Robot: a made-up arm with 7 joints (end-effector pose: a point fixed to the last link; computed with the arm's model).
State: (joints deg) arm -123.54 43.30 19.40 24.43 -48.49 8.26 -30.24
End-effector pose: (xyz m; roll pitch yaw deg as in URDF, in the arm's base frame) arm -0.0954 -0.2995 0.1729 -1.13 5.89 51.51
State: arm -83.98 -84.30 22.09 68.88 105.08 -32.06 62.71
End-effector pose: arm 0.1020 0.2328 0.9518 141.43 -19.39 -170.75
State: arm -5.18 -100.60 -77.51 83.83 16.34 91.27 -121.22
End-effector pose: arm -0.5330 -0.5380 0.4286 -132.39 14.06 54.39
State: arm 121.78 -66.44 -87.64 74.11 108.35 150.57 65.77
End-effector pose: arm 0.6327 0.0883 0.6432 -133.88 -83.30 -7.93
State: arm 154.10 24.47 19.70 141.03 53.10 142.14 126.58
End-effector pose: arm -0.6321 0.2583 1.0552 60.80 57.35 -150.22
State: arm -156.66 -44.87 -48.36 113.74 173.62 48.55 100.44
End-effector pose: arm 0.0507 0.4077 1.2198 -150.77 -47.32 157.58
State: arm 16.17 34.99 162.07 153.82 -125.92 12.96 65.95
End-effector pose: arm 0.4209 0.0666 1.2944 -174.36 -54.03 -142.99
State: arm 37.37 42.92 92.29 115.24 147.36 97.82 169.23
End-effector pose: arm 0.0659 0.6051 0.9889 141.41 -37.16 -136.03
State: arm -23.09 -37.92 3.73 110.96 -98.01 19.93 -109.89
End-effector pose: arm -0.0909 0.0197 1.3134 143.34 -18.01 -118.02
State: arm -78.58 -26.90 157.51 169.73 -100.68 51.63 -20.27
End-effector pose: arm -0.1465 0.4138 1.3078 -160.37 9.40 40.00
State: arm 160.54 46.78 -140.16 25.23 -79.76 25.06 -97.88
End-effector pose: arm 0.2573 0.1886 0.6622 64.61 -13.33 -81.91
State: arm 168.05 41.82 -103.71 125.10 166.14 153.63 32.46
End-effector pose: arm -0.4562 0.5309 1.0733 6.85 -39.97 -119.81
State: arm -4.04 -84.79 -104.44 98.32 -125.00 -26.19 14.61
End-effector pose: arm -0.6704 -0.4969 0.4267 -105.65 9.45 -27.56
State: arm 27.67 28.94 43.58 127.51 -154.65 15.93 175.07
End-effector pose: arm 0.4141 0.5093 1.0661 -93.66 -60.70 124.77
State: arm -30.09 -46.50 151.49 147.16 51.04 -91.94 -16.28
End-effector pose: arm -0.6050 0.4615 0.9019 151.76 -58.04 -118.34
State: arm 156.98 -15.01 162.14 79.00 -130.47 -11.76 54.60
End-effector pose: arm 0.5517 -0.3218 0.7336 -76.06 67.36 60.58
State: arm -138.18 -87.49 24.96 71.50 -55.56 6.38 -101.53
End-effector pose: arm 0.3810 0.1062 0.9942 141.61 -28.17 179.02
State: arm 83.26 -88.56 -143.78 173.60 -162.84 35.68 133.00
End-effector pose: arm -0.0475 -0.9535 0.5400 -98.16 -27.32 -56.93
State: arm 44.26 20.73 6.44 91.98 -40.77 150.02 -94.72
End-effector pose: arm 0.5116 0.5023 0.7680 54.73 -35.56 -158.62
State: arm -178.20 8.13 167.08 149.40 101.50 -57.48 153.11
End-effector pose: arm 0.1191 -0.0213 1.3350 -134.52 17.47 -32.04
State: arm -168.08 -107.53 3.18 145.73 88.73 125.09 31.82
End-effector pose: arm 0.9265 0.1901 0.4628 -99.68 34.22 -51.54
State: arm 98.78 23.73 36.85 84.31 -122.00 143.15 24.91
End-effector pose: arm -0.4273 0.6170 0.7309 -150.34 22.96 33.37
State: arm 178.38 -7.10 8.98 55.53 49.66 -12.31 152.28
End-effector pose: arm -0.4969 0.0290 0.6635 82.92 34.03 110.06
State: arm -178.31 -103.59 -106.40 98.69 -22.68 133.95 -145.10
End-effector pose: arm 0.5454 0.5247 0.1002 -108.56 17.01 -80.85
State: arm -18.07 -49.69 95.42 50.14 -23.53 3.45 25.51
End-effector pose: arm -0.0124 0.5461 0.5776 -83.47 52.51 116.02
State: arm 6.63 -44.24 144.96 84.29 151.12 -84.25 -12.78
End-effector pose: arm -0.6646 0.1735 0.4654 -43.44 -21.15 72.34
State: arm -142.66 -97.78 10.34 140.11 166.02 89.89 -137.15
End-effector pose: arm 0.7406 0.4935 0.5957 27.81 50.87 -95.55
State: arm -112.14 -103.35 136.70 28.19 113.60 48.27 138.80
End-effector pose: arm 0.1136 -0.1358 0.2115 11.35 -8.61 -140.71
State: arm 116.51 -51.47 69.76 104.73 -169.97 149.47 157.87
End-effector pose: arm -0.2264 -0.6150 0.9437 100.62 26.06 -52.77
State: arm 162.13 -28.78 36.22 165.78 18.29 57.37 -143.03
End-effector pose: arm 0.3278 -0.0800 1.2996 129.16 2.56 175.73
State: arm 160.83 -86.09 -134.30 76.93 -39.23 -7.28 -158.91
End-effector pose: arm 0.5636 0.2190 0.0272 13.34 78.93 -84.16
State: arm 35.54 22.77 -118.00 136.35 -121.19 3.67 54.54
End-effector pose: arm 0.4080 -0.0938 1.2838 179.07 4.96 -55.72
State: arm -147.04 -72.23 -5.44 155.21 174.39 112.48 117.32
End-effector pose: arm 0.7175 0.4304 0.8931 2.60 7.32 -8.59
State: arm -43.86 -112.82 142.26 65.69 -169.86 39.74 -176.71
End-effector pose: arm 0.0785 0.2734 -0.1281 -18.49 70.99 -156.59
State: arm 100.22 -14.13 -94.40 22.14 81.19 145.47 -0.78
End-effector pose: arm 0.3138 0.0816 0.3855 141.32 -42.87 37.98
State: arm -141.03 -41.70 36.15 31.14 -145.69 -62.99 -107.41
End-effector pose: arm -0.0376 -0.3291 0.6948 5.93 22.66 -116.67
